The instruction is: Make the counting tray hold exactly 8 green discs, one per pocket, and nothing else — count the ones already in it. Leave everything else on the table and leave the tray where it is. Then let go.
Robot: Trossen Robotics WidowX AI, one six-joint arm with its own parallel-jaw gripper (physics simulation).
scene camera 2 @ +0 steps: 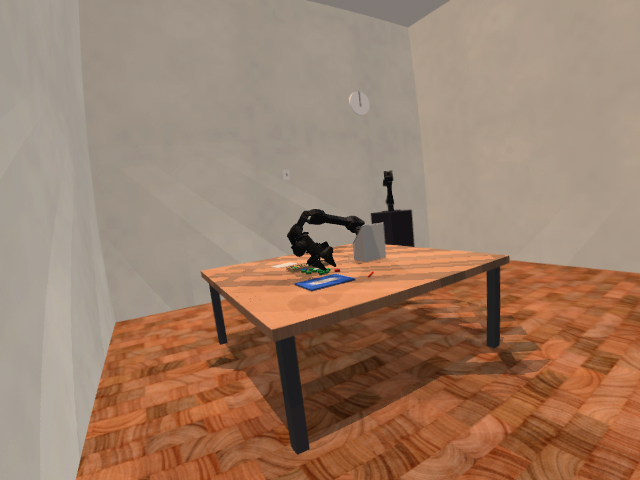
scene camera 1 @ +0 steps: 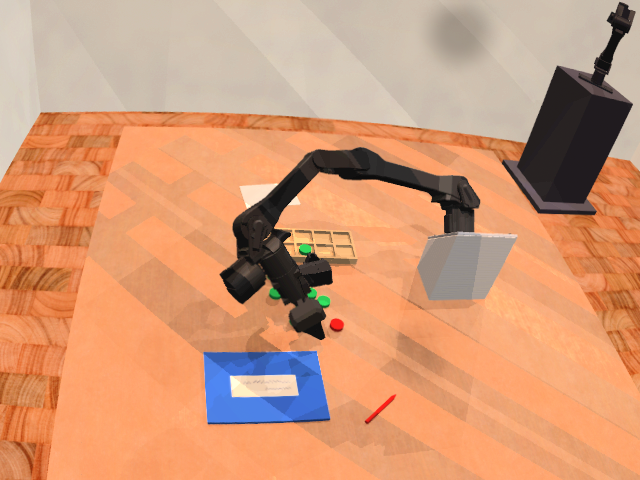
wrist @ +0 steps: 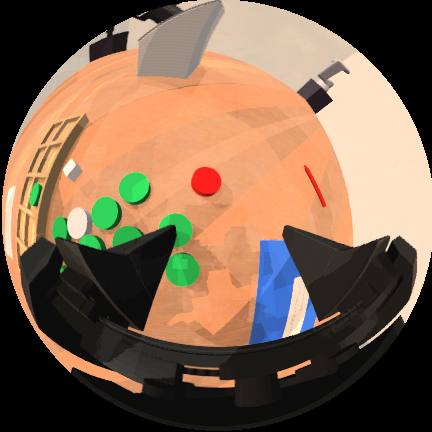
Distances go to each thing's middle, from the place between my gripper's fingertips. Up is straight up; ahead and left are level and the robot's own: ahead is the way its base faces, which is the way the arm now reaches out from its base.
Labels:
Now: hand 50 mm past the red disc (wrist: 205,181), 20 mm to the left of it and 20 mm above it. The rest, counted from my hand: wooden counting tray (scene camera 1: 337,247) 260 mm to the right, 20 mm below, 20 mm behind.

